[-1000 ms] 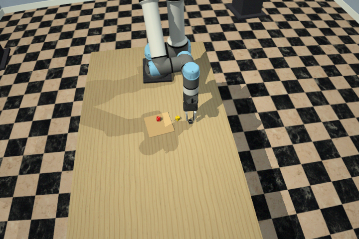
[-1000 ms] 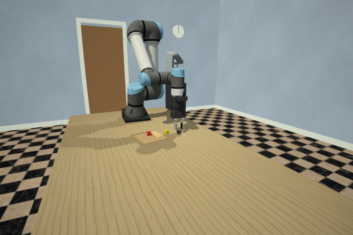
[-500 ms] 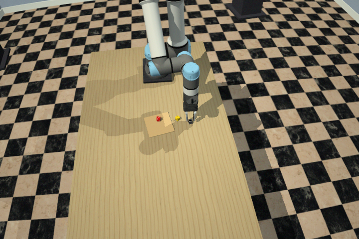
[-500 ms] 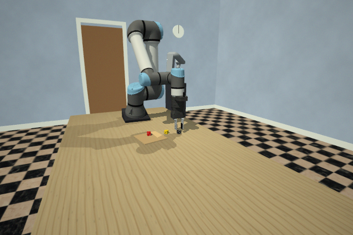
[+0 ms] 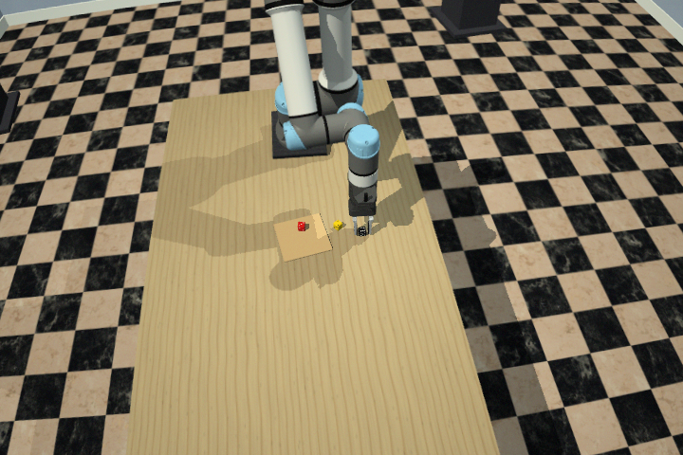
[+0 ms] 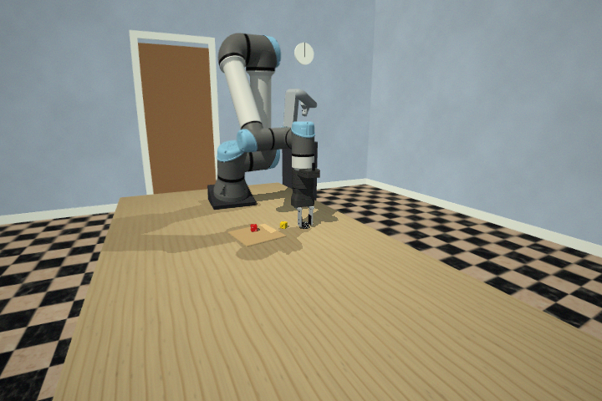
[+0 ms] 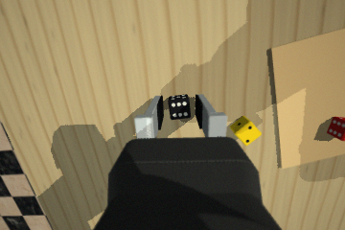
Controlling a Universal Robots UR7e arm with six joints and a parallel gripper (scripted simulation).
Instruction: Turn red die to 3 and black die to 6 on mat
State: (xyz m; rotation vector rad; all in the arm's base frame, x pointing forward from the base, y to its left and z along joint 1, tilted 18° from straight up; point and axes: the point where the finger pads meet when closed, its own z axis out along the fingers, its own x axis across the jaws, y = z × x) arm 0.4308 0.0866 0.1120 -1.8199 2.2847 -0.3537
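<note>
The black die is 20 mm below my hand. The rest, counted from my hand: red die: 70 mm behind, 160 mm to the right, 10 mm below; then yellow die: 40 mm behind, 60 mm to the right, 20 mm below; then tan mat: 40 mm behind, 170 mm to the right, 30 mm below.
</note>
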